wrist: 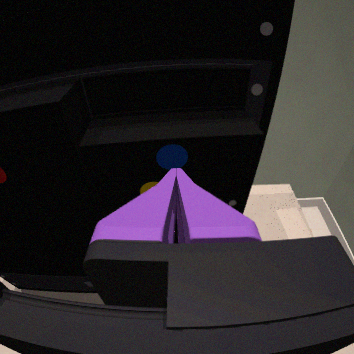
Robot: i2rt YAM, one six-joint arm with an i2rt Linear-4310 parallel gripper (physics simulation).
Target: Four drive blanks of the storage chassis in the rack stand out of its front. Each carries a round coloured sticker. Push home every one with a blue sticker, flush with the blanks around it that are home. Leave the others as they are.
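The dark front of the storage chassis (65, 210) fills the left and middle of the wrist view. A blue sticker (172, 156) shows near the middle, just above my fingertips. A yellow sticker (149, 188) shows below and left of it, partly hidden by my left finger. Part of a red sticker (2, 175) shows at the left edge. My gripper (175, 176) is shut and empty, its purple tips together just below the blue sticker. Whether the tips touch the blank cannot be told. The blanks' edges are too dark to make out how far each stands out.
A recessed opening (170, 92) with a ledge (175, 131) lies above the blue sticker. Round grey fasteners (266, 28) run down the rack's right edge. A pale block (267, 200) and a white-rimmed tray (325, 205) are at the lower right, before a grey-green wall (320, 100).
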